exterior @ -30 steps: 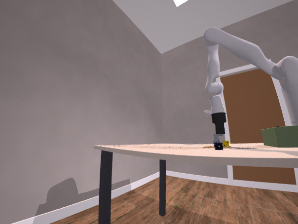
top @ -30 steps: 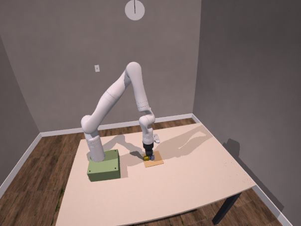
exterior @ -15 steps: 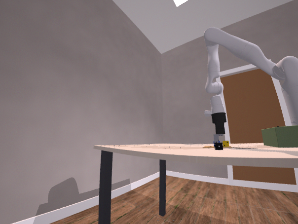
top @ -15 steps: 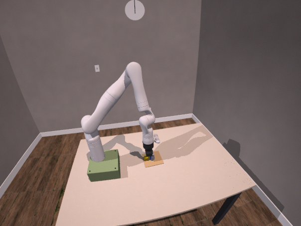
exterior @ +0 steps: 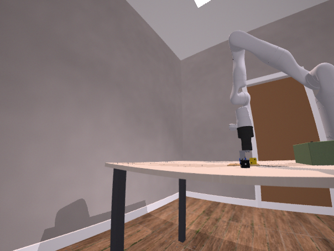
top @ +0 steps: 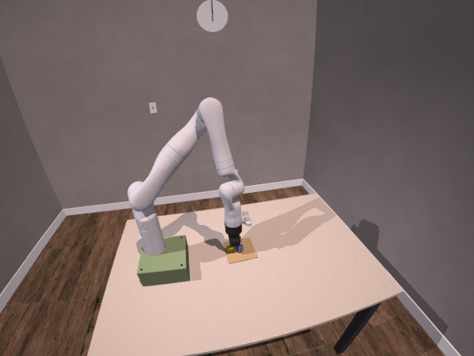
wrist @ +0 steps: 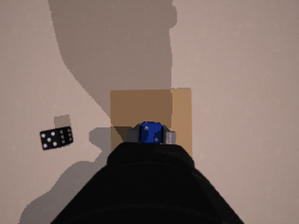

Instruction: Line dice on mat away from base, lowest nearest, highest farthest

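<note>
The blue die lies right at my hand. The rest, counted from my hand: yellow die: 5 cm behind; then tan mat: 2 cm below; then black die: 15 cm to the left, 3 cm behind, 1 cm below.
</note>
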